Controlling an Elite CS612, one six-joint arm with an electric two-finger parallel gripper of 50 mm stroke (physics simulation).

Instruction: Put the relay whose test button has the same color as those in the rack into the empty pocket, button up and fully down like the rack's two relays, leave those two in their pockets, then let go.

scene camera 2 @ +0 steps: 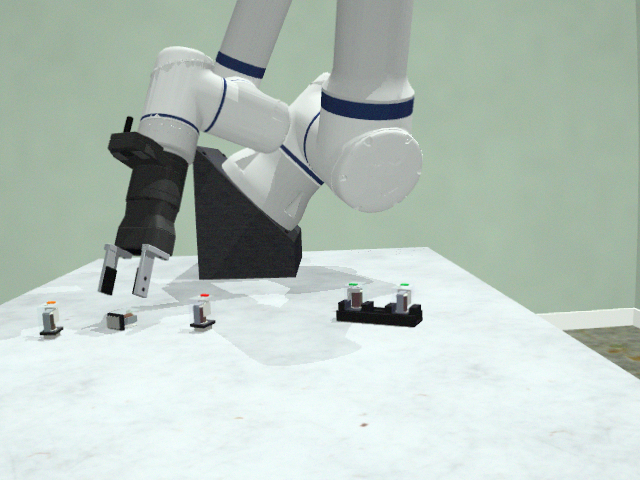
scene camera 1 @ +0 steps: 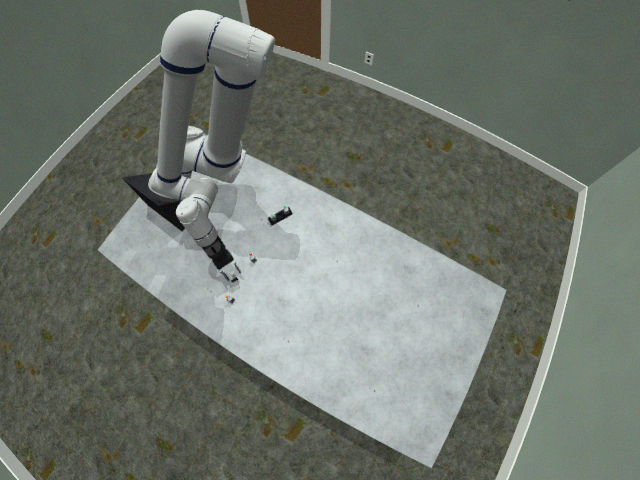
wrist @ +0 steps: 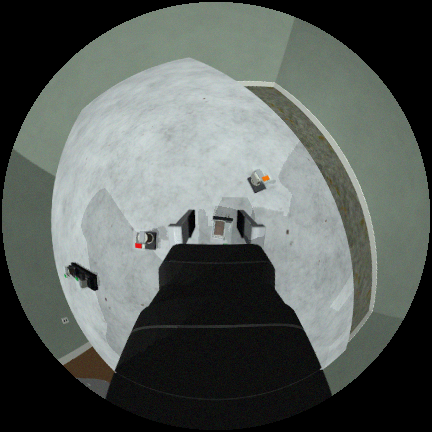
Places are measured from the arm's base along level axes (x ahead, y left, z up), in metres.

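Pixels of known places: gripper, fingertip midpoint: [scene camera 2: 121, 294] [scene camera 1: 233, 275] [wrist: 215, 218]; arm's base, origin of the base link: [scene camera 2: 257, 197].
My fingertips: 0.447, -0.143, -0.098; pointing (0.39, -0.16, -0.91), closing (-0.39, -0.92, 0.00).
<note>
For each thing: its top centre in the pictures, then the offset to it from my fingertips, as dx, dy, dz.
- black rack, middle of its top: [scene camera 2: 379, 303] [wrist: 77, 275] [scene camera 1: 279, 214] -0.003, +0.331, -0.023
- third relay, middle of its top: [wrist: 221, 227] [scene camera 2: 122, 311] [scene camera 1: 232, 276] -0.012, -0.004, -0.025
- relay with a red button, middle of its top: [scene camera 2: 201, 296] [wrist: 138, 239] [scene camera 1: 251, 256] +0.013, +0.106, -0.002
- relay with an orange button, middle of its top: [scene camera 2: 48, 303] [wrist: 262, 172] [scene camera 1: 228, 297] +0.034, -0.085, -0.002
The black rack [scene camera 1: 279, 216] [scene camera 2: 378, 316] [wrist: 92, 279] holds two upright relays with green test buttons in its end pockets, one relay [scene camera 2: 354, 298] at the left in scene camera 2 and one relay [scene camera 2: 403, 299] at the right. The pocket between them is empty. A third relay [scene camera 1: 234, 277] [scene camera 2: 122, 319] [wrist: 219, 228] lies on its side on the table; a bit of green shows at its lower edge in the wrist view. My gripper [scene camera 1: 231, 272] [scene camera 2: 123, 295] [wrist: 215, 218] is open and empty, tilted, with its fingertips above the lying relay. In the wrist view that relay appears between the two fingers.
A relay with a red button [scene camera 1: 252, 257] [scene camera 2: 202, 313] [wrist: 145, 240] stands upright on the rack's side of the lying relay. A relay with an orange button [scene camera 1: 230, 298] [scene camera 2: 50, 320] [wrist: 257, 180] stands upright on the other side. The black arm base [scene camera 2: 242, 237] stands behind.
</note>
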